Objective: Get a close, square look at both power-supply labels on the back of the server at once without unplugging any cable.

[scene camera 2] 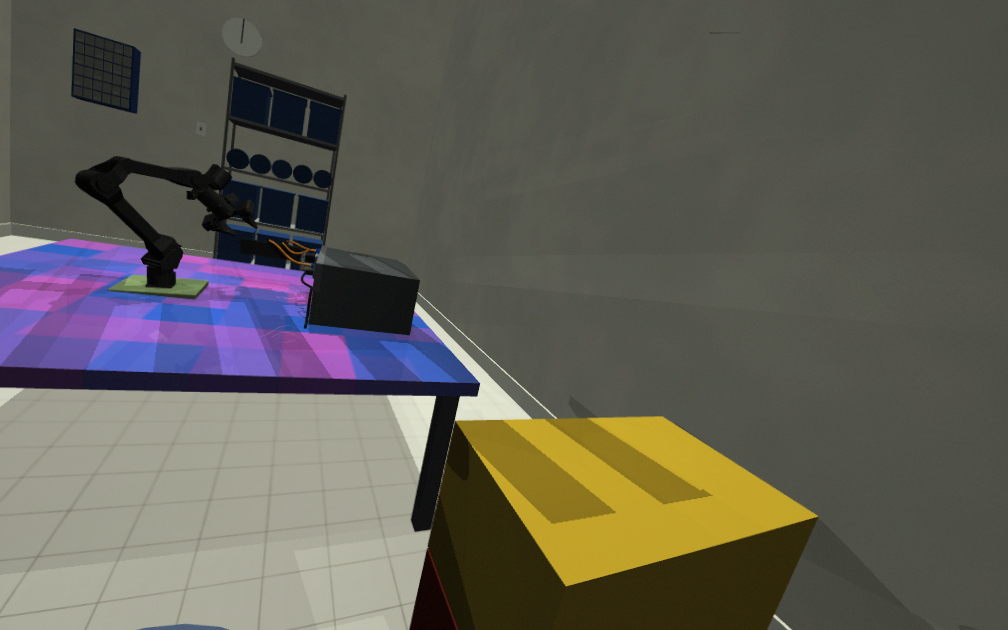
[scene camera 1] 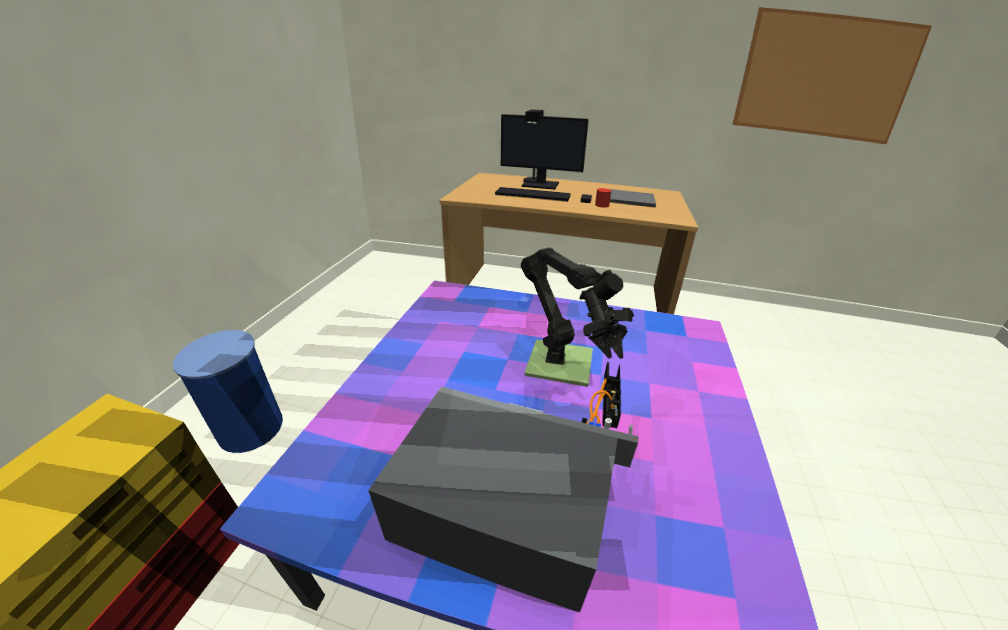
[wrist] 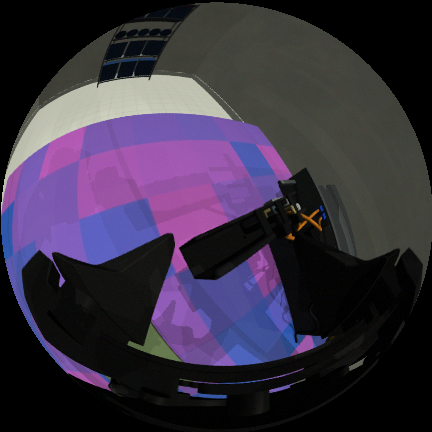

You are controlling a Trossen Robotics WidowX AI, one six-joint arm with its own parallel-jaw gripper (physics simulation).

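Seen in the pictures: gripper, fingertip midpoint: [scene camera 2: 246, 231] [scene camera 1: 616, 358] [wrist: 235, 240]; arm's base, link origin: [scene camera 2: 160, 285] [scene camera 1: 555, 358].
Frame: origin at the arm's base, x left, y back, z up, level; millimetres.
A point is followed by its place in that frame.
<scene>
The dark grey server [scene camera 1: 490, 475] @(x -83, y -641, z 184 mm) [scene camera 2: 364, 297] @(x -283, y -565, z 99 mm) lies on the patchwork table [scene camera 1: 691, 549] @(x 372, y -616, z -10 mm) [scene camera 2: 66, 319] @(x -368, y 106, z -11 mm) [wrist: 115, 165] @(x 420, y -166, z -11 mm). A black hinged arm [scene camera 1: 611, 404] @(x 164, y -349, z 149 mm) [scene camera 2: 256, 248] @(x 150, y -248, z 139 mm) [wrist: 225, 247] @(x 164, y -250, z 117 mm) sticks out from its back at one side, with orange cables [scene camera 1: 592, 408] @(x 111, y -403, z 177 mm) [scene camera 2: 280, 248] @(x 133, y -326, z 156 mm) [wrist: 311, 220] @(x 136, y -346, z 188 mm) beside it. My gripper [scene camera 1: 616, 356] @(x 173, y -211, z 192 mm) [scene camera 2: 244, 229] @(x 173, y -211, z 192 mm) [wrist: 235, 240] @(x 173, y -211, z 192 mm) is open and empty, pointing down above the outer end of the black arm. In the wrist view the server's back is at the right, seen steeply from the side and partly covered by my right finger. I cannot make out either power-supply label.
My arm stands on a green base plate [scene camera 1: 579, 364] @(x 85, y -19, z 2 mm) [scene camera 2: 191, 286] @(x 10, y -79, z 4 mm) [wrist: 159, 342] @(x 51, y -101, z 6 mm). A wooden desk [scene camera 1: 475, 194] with a monitor [scene camera 1: 544, 142] stands behind it. A blue bin [scene camera 1: 230, 393] and a yellow cabinet [scene camera 1: 96, 445] [scene camera 2: 639, 475] stand beside the table. A shelf rack [scene camera 2: 289, 83] stands at the wall.
</scene>
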